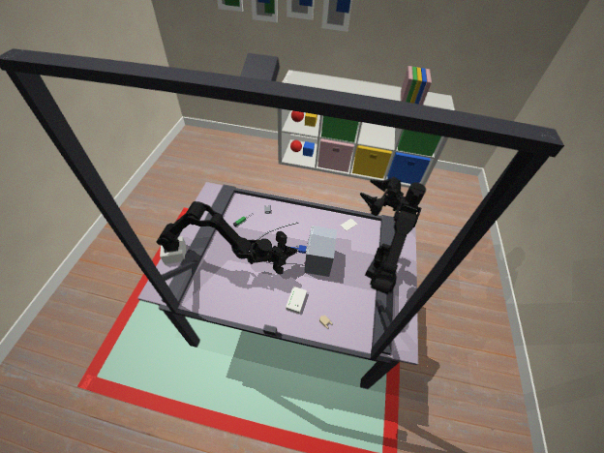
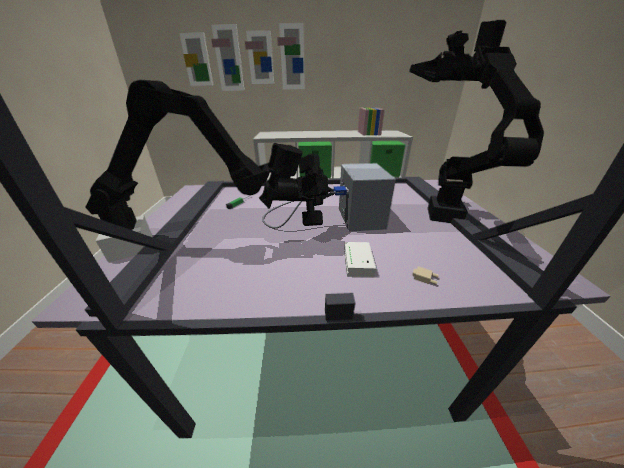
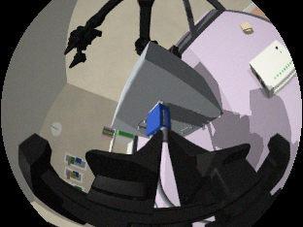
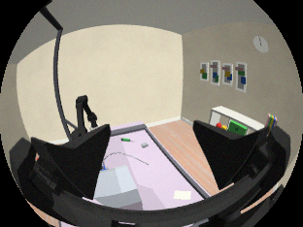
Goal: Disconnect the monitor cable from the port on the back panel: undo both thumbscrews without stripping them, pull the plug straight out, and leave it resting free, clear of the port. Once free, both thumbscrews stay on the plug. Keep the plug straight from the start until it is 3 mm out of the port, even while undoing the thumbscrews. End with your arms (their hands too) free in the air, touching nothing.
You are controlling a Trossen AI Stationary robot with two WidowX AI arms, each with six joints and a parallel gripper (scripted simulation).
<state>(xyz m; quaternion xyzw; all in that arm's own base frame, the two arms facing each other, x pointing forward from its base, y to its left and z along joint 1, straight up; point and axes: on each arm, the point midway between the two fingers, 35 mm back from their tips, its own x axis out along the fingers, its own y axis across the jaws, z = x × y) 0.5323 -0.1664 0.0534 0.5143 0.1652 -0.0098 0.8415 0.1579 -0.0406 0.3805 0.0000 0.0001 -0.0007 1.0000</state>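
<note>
My left hand is 3 cm short of the blue plug, 5 cm to the left of it and 1 cm above it. The rest, counted from my left hand: back panel 5 cm ahead, 8 cm to the right, 4 cm below; grey box 4 cm ahead, 14 cm to the right, 4 cm below; white device 17 cm behind, 5 cm to the right, 11 cm below.
</note>
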